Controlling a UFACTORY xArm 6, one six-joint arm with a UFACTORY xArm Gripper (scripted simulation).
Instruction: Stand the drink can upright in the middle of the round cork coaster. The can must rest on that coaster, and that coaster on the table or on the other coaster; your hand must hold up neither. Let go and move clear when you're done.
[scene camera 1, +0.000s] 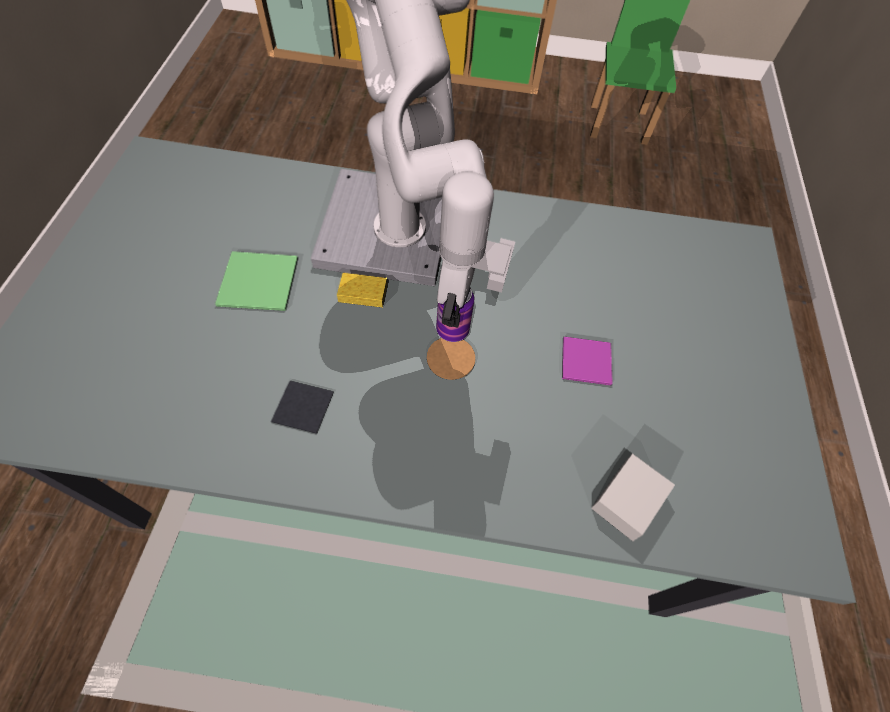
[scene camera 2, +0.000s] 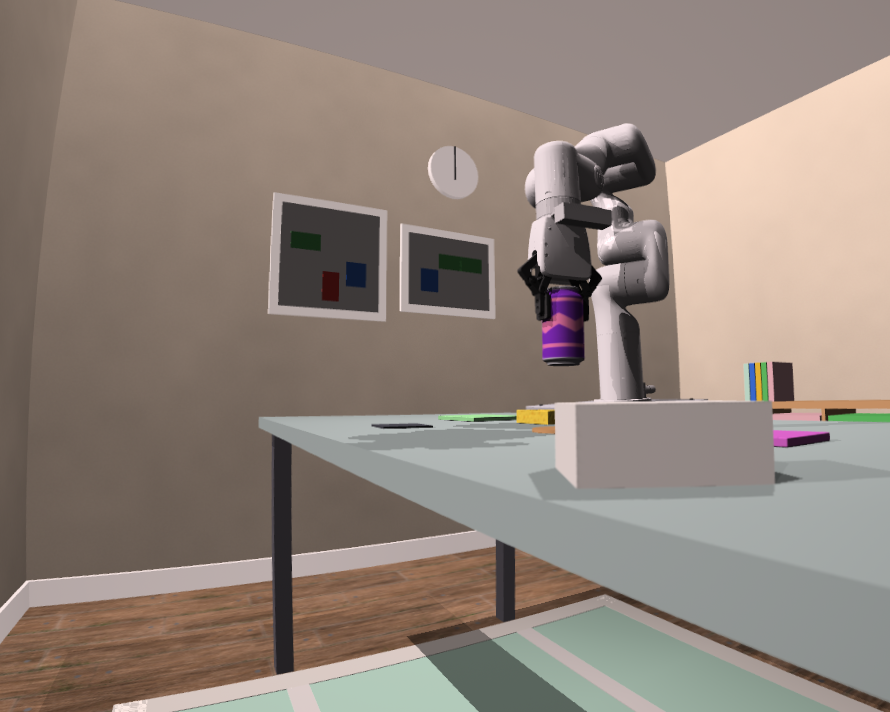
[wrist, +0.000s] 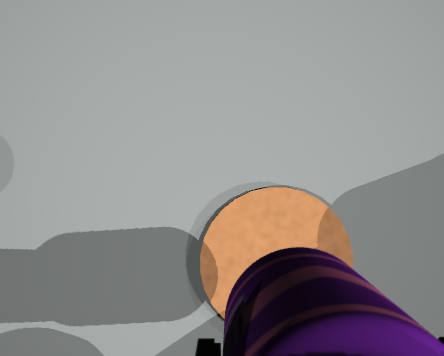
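A magenta square coaster is visible to me in scene camera 1 and scene camera 2, whereas in the wrist view the coaster is out of frame. On the magenta square coaster, (scene camera 1: 609, 383) and (scene camera 2: 781, 438) are the same spot.
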